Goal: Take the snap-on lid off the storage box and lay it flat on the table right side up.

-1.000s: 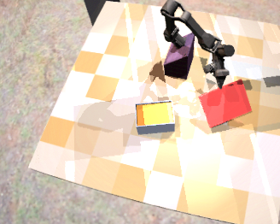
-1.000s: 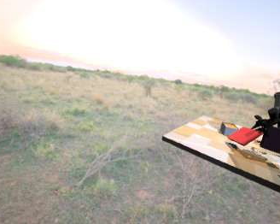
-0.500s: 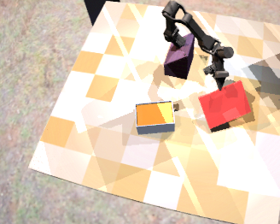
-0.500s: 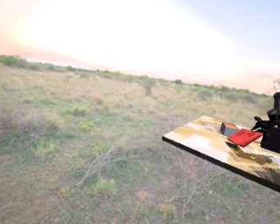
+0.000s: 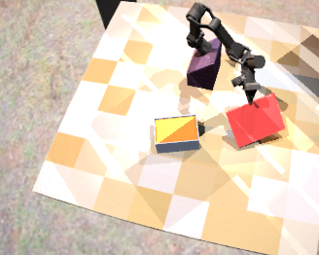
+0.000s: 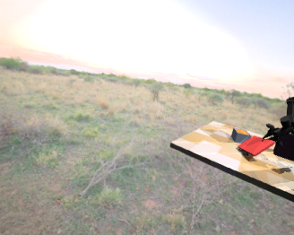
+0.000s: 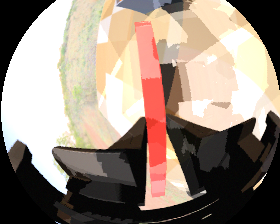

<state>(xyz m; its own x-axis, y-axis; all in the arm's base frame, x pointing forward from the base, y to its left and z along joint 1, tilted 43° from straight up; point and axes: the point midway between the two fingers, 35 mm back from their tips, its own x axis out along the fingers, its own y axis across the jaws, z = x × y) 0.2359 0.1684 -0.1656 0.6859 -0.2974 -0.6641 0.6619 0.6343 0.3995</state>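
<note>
The lid lies 5 cm ahead of my gripper tip, 4 cm to the left of it and 5 cm below it. Also, from my gripper tip: grey storage box: 16 cm ahead, 30 cm to the right, 10 cm below.
</note>
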